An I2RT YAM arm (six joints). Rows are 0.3 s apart.
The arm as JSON. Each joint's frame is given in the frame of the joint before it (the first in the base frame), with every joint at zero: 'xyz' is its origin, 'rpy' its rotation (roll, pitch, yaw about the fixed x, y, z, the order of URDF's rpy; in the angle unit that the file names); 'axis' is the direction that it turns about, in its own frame. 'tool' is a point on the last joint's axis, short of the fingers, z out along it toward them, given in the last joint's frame.
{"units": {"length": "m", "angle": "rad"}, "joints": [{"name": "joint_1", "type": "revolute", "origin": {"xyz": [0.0, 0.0, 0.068], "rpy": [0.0, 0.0, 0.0]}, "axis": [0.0, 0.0, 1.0]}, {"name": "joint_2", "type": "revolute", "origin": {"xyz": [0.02, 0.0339, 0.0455], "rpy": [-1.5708, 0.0, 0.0]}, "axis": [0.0, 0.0, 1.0]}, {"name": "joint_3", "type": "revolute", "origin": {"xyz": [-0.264, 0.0, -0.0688], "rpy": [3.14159, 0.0, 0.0]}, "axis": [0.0, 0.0, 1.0]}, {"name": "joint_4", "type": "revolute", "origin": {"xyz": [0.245, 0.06, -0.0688], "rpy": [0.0, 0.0, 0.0]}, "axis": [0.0, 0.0, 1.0]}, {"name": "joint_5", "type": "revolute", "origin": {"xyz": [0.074, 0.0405, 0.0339], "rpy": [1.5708, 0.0, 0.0]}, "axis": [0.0, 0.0, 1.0]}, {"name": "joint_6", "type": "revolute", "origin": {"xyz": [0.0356, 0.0, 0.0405], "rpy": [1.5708, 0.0, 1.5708]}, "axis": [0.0, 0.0, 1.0]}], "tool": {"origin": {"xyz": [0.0, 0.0, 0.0], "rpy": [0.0, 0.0, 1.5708]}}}
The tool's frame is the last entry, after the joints.
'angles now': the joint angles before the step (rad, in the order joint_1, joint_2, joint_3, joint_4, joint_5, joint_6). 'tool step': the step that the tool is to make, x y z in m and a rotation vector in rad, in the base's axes. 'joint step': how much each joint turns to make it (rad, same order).
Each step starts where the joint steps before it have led.
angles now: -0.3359, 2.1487, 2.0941, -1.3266, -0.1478, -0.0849
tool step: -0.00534, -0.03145, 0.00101, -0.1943, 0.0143, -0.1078
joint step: -0.0561, 0.0000, 0.0001, 0.0564, 0.1934, 0.0104
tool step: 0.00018, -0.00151, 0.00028, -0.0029, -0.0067, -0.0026
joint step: -0.0030, -0.0001, 0.0002, 0.0070, 0.0000, -0.0004
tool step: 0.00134, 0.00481, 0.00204, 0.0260, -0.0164, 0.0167
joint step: 0.0088, -0.0041, 0.0013, -0.0001, -0.0313, 0.0000
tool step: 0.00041, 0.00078, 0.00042, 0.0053, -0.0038, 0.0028
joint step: 0.0015, 0.0000, 0.0015, 0.0000, -0.0065, 0.0003
